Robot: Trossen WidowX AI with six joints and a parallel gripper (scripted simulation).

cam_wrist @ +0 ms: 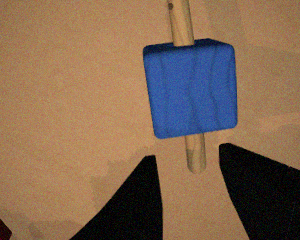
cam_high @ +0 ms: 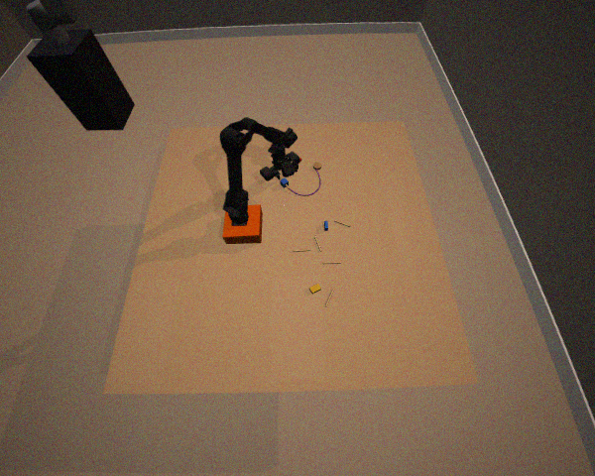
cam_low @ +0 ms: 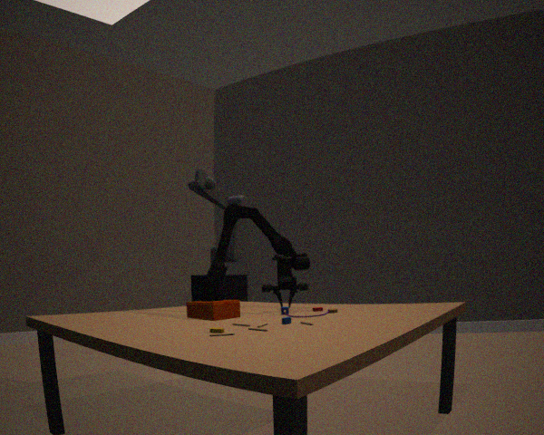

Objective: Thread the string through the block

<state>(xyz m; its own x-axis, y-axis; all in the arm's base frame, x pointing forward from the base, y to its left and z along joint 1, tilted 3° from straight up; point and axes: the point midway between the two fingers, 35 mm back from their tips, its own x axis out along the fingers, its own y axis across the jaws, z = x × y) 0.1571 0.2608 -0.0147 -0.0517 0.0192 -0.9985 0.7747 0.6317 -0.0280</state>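
My gripper tip is now 2 cm short of the thin wooden stick, 4 cm to the left of it and 1 cm above it. Also, from my gripper tip: yellow piece 16 cm ahead, 54 cm to the right, 2 cm below; then round wooden button 17 cm ahead, 9 cm to the left, 2 cm below; then red piece 7 cm ahead, 12 cm to the left, 2 cm below.
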